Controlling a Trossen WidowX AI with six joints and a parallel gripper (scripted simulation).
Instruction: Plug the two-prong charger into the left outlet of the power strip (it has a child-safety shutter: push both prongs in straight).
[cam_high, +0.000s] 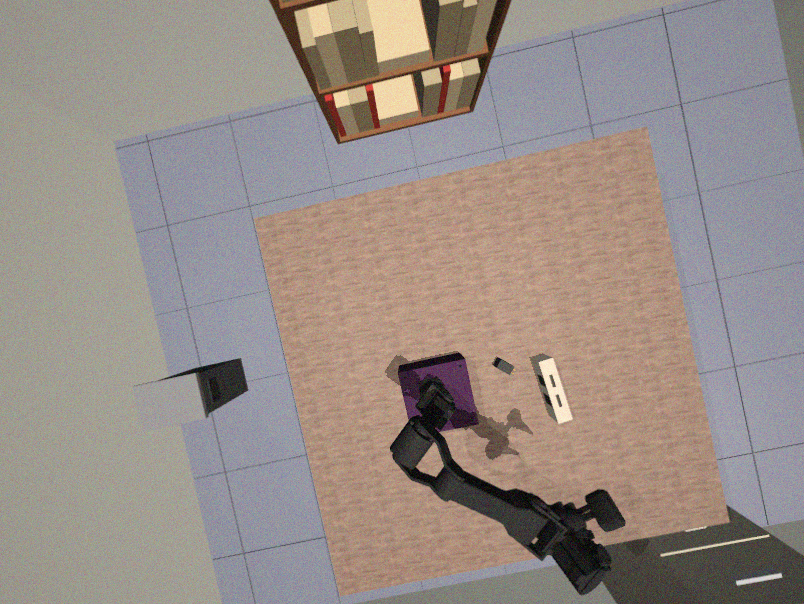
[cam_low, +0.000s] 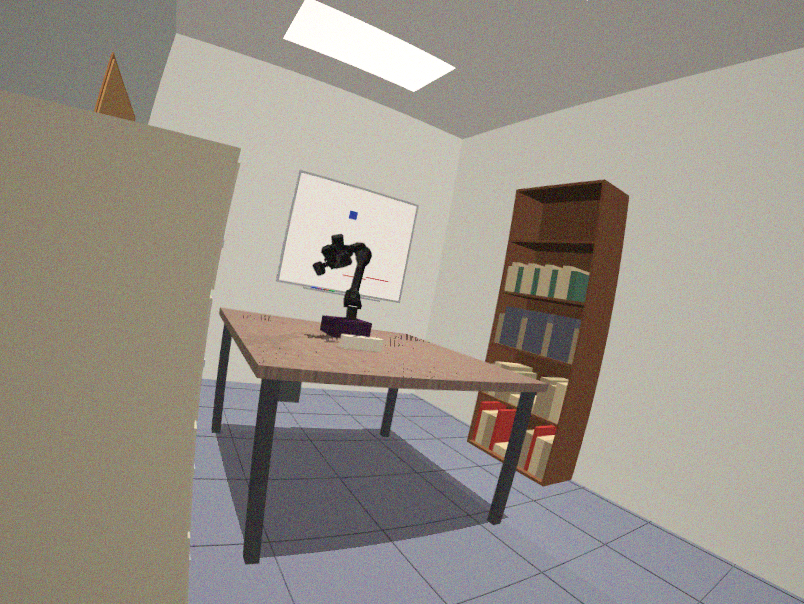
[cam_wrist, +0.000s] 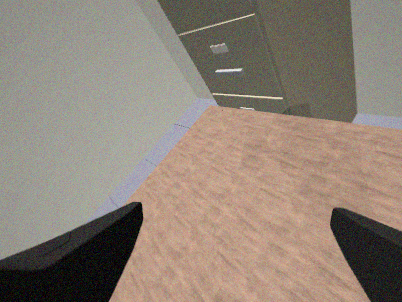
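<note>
Now: gripper tip 40 mm past the dark grey charger, 290 mm to the right of it and 300 mm above it.
</note>
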